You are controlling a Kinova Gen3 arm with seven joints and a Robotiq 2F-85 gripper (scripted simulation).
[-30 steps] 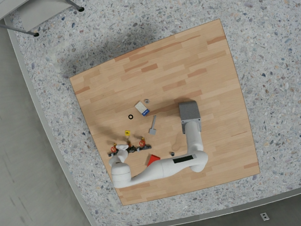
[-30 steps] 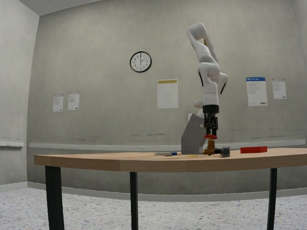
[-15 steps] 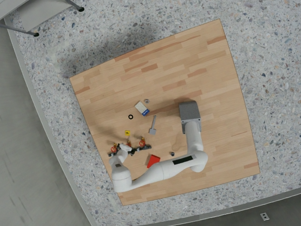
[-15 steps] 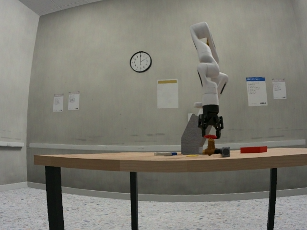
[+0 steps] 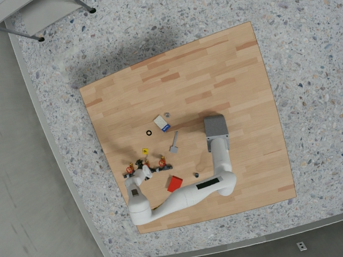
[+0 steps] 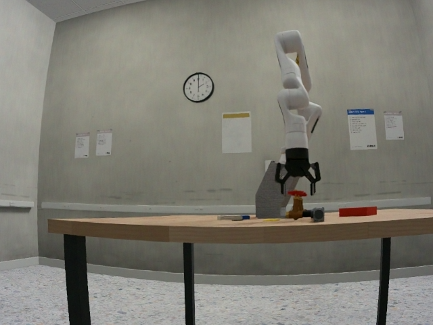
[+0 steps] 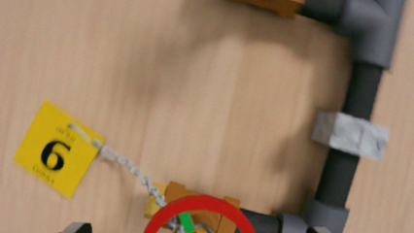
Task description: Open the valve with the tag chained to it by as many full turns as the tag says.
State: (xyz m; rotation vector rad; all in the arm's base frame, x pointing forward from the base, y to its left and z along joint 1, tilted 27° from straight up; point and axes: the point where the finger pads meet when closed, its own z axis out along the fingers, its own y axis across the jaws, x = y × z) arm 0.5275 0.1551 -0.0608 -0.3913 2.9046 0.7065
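Now: hand 90 mm to the left of the yellow tag, 80 mm above it and 10 mm past it. The rest, counted from my hand: red block (200 mm to the left, 160 mm behind, 70 mm below); then grey scraper (230 mm behind, 100 mm to the right, 80 mm below); then blue box (270 mm to the right, 170 mm behind, 70 mm below).
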